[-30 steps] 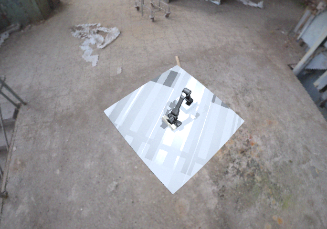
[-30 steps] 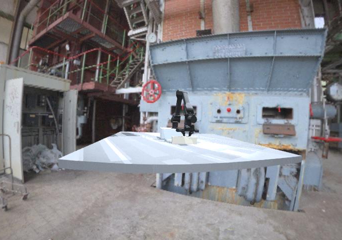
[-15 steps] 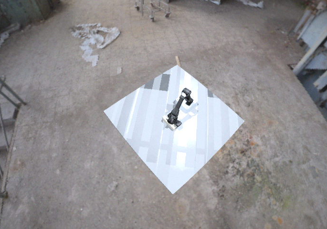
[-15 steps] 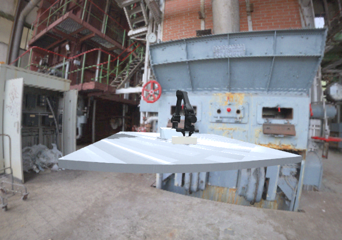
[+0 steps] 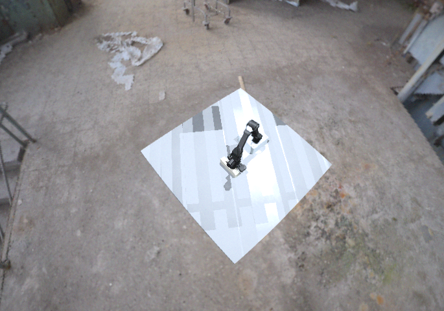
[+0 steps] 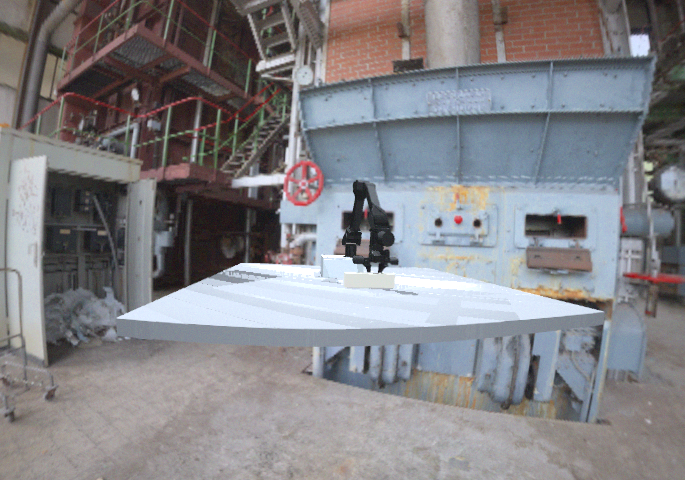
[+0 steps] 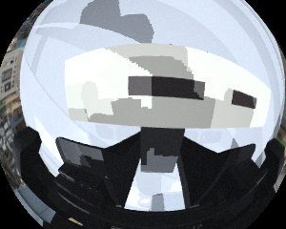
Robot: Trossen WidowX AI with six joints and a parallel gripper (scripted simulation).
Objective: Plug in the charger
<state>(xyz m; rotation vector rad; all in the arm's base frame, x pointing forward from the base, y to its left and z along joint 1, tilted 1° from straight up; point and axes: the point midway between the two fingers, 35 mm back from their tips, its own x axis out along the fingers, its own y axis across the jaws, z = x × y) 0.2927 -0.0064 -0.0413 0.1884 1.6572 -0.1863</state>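
Right now my gripper tip is 2 cm short of the black two-prong charger and 1 cm below it.
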